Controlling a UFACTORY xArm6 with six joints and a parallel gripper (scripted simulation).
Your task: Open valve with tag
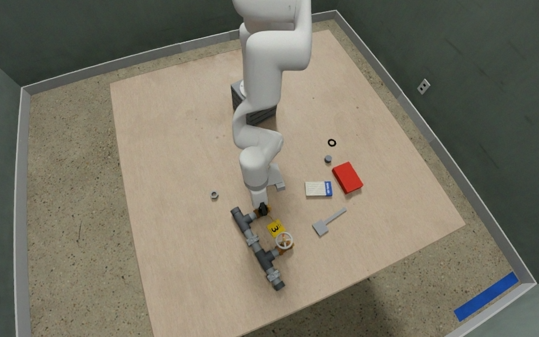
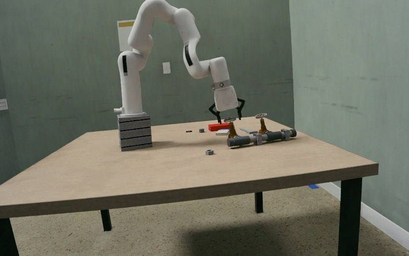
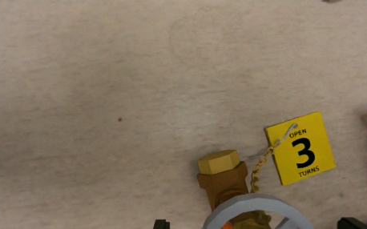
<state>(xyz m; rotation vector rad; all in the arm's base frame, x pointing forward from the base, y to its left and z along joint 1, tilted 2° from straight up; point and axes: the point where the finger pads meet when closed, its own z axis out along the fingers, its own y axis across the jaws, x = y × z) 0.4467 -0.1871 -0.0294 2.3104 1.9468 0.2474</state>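
My gripper is now 11 cm above the yellow tag, 9 cm short of it and 4 cm to the right of it. The rest, counted from my hand: grey scraper 22 cm to the left, 16 cm ahead, 11 cm below; white card 26 cm to the left, 10 cm below, 3 cm ahead; red block 39 cm to the left, 10 cm below, 4 cm ahead.
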